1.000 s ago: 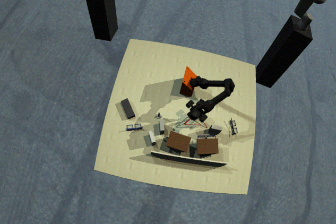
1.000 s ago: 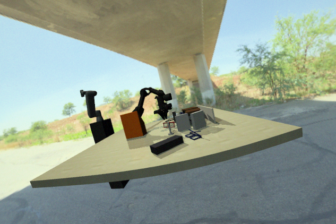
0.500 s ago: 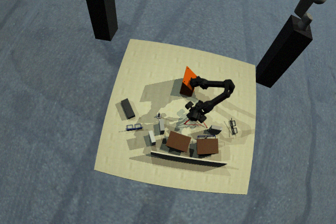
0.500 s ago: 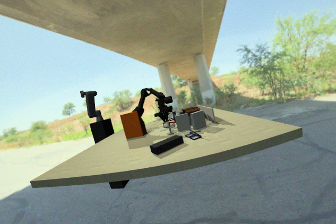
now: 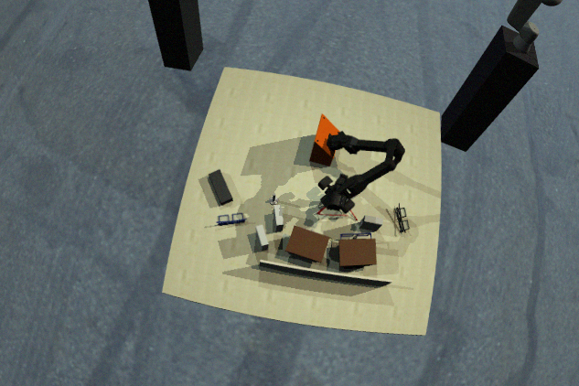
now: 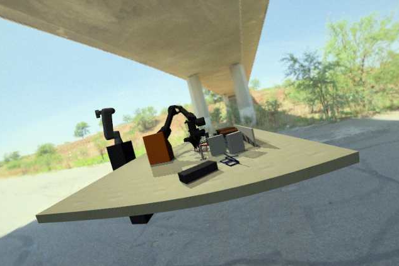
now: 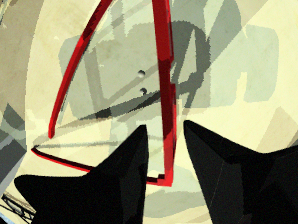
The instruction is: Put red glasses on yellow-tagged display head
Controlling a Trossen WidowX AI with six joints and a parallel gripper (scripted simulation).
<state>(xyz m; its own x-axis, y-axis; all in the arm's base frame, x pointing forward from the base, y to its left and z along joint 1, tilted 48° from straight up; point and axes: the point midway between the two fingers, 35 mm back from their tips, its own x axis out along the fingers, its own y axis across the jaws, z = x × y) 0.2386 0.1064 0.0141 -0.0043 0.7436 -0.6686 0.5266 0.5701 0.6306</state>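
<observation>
My gripper tip is 7 cm short of the grey peg stand and 27 cm to the left of it. From my gripper tip the other things lie so: display head: 21 cm ahead, 15 cm to the left, 3 cm above; low white wall: 35 cm ahead, 6 cm to the left, 3 cm above; black box: 9 cm ahead, 52 cm to the right, 1 cm below.
</observation>
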